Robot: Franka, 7 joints.
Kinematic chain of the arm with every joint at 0, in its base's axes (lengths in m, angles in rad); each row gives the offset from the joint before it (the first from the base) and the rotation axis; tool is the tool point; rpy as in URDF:
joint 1: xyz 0 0 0.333 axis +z
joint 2: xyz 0 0 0 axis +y
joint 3: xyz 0 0 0.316 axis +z
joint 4: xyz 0.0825 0 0 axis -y
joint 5: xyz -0.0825 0 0.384 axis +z
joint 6: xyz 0 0 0 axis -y
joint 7: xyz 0.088 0 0 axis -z
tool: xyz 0 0 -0.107 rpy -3.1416 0 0
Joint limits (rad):
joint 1: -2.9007..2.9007
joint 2: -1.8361..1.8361
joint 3: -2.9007..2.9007
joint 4: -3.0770..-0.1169
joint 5: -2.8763..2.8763
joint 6: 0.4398..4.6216
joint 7: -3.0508..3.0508
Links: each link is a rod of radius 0.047 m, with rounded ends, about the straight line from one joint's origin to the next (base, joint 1, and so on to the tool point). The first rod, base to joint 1, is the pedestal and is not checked.
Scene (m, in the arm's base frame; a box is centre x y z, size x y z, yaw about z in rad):
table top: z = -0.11
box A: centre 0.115 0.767 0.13 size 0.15 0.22 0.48 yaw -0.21
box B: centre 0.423 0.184 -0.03 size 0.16 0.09 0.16 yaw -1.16
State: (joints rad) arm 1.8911 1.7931 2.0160 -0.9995 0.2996 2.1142 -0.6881
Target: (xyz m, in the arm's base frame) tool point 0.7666 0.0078 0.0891
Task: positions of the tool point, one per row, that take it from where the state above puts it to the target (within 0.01 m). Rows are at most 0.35 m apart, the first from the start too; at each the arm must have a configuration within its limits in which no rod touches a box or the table.
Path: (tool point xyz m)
1: -0.4852 0.6297 0.4383
2: -0.3058 0.7311 0.4657
3: -0.1000 0.7800 0.4982
4: 0.1150 0.7670 0.5371
5: 0.3936 0.6983 0.4253
6: 0.6164 0.5234 0.3095
7: 0.7465 0.2777 0.1958
8: 0.7666 0.0078 0.0891

